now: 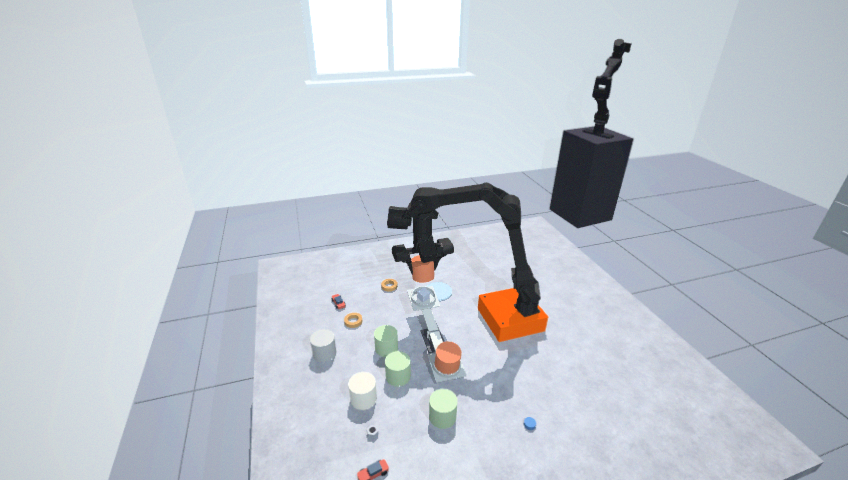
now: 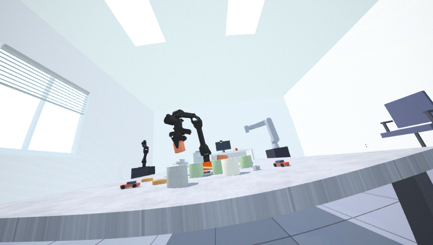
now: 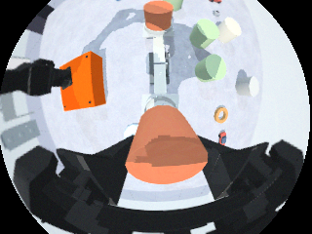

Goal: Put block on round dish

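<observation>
Right now the small pale block is 1 cm to the left of my gripper tip and 8 cm below it. Also, from my gripper tip: small balance 2 cm ahead, 13 cm to the left, 13 cm below; pale blue round dish 10 cm behind, 8 cm to the right, 17 cm below; small grey nut 29 cm ahead, 37 cm to the left, 16 cm below.
</observation>
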